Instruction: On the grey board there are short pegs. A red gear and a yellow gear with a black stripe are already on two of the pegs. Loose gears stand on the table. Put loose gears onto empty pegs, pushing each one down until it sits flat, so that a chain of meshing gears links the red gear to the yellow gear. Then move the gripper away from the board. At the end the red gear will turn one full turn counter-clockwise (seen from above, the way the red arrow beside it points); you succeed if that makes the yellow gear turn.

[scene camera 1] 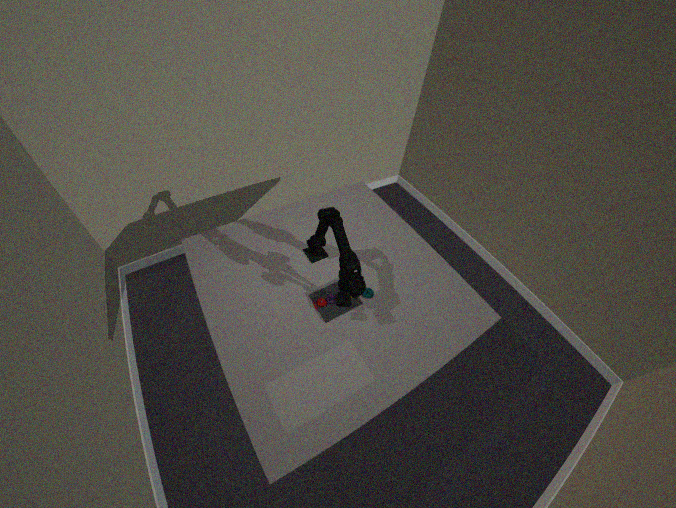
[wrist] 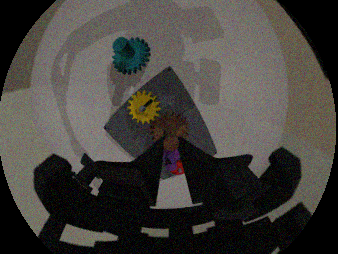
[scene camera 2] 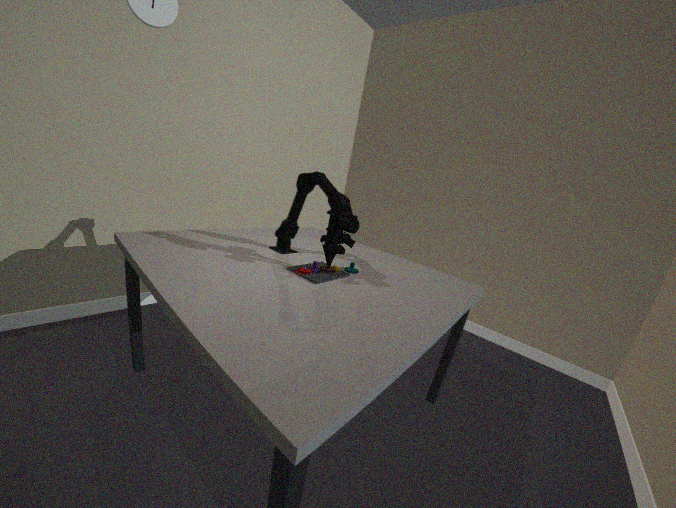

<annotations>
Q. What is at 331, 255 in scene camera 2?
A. The gripper.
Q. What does the gripper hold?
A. A brown gear.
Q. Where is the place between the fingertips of the gripper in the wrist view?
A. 170, 139
</annotations>
